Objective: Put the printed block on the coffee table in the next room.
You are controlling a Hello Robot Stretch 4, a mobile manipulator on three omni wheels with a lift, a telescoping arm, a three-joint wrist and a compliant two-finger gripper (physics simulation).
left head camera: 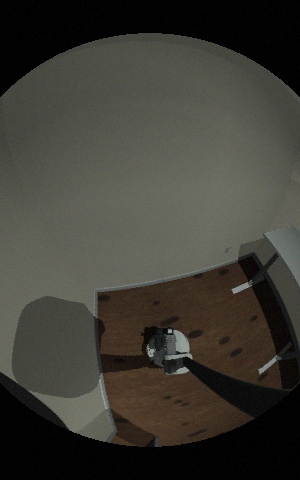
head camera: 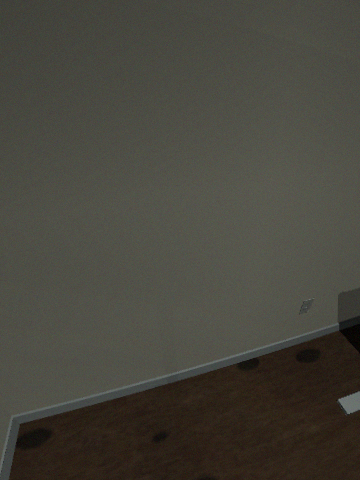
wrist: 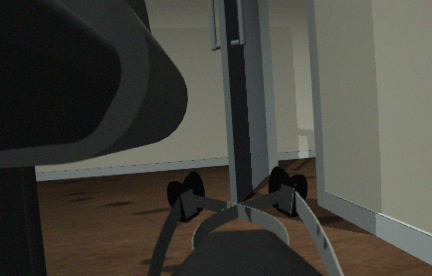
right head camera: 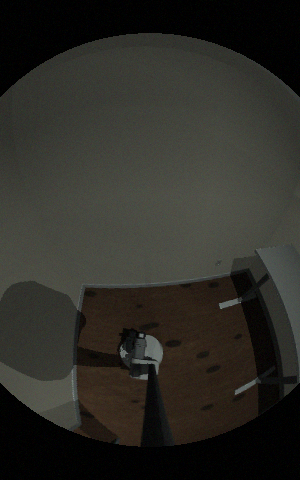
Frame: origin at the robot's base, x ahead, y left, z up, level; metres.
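Seen in the pictures: gripper, between the fingertips: [left head camera: 157, 365] [wrist: 236, 185] [right head camera: 125, 366].
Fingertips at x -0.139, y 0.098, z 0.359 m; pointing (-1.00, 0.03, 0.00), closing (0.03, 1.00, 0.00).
A point is followed by its place in that frame.
My gripper [wrist: 236, 185] @[y 0.098, x -0.139, z 0.359 m] is open in the wrist view, with its two dark fingertips spread wide and no object between them. It points toward a door standing ajar, over brown wooden floor. The printed block and the coffee table do not show in any view that I can make out. In the left and right head views my arm and wrist are seen from above over the pale round base, and the gripper is too small and dark there to read.
The door [wrist: 257, 100] @[y 0.365, x -1.944, z 0.594 m] has bar handles, and a wall [wrist: 345, 115] @[y 0.615, x -1.046, z 0.427 m] runs along its right. A large dark rounded shape [wrist: 165, 95] fills the upper left of the wrist view. A light panel-like piece of furniture [left head camera: 287, 250] [right head camera: 280, 270] with pale feet stands at the right.
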